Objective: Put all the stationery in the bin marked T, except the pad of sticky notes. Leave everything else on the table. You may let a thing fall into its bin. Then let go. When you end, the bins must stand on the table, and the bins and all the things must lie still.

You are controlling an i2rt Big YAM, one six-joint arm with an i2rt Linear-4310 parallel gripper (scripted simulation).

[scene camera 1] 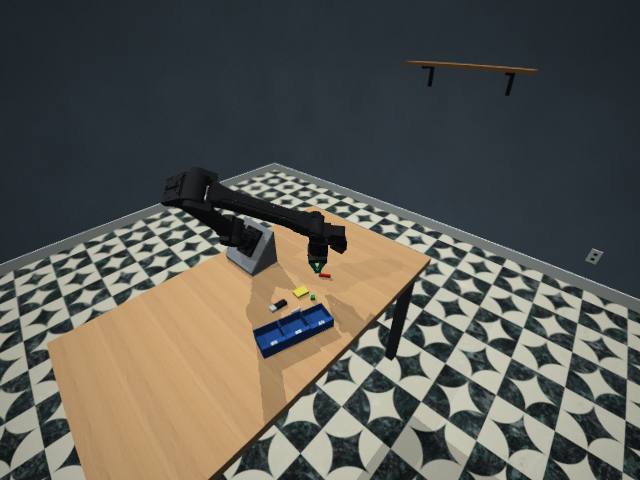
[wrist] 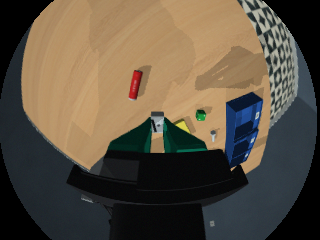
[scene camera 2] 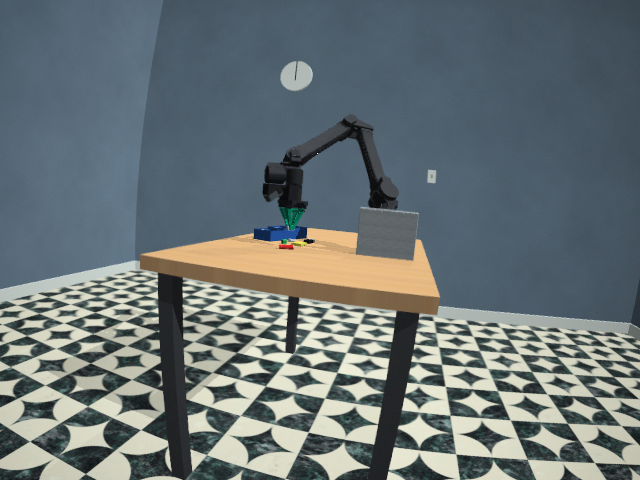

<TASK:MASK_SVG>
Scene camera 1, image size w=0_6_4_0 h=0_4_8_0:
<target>blue bin tray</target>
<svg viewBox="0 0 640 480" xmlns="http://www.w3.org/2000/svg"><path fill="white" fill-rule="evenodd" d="M334 318L324 305L319 303L253 330L253 334L263 358L266 359L333 327Z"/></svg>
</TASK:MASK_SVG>
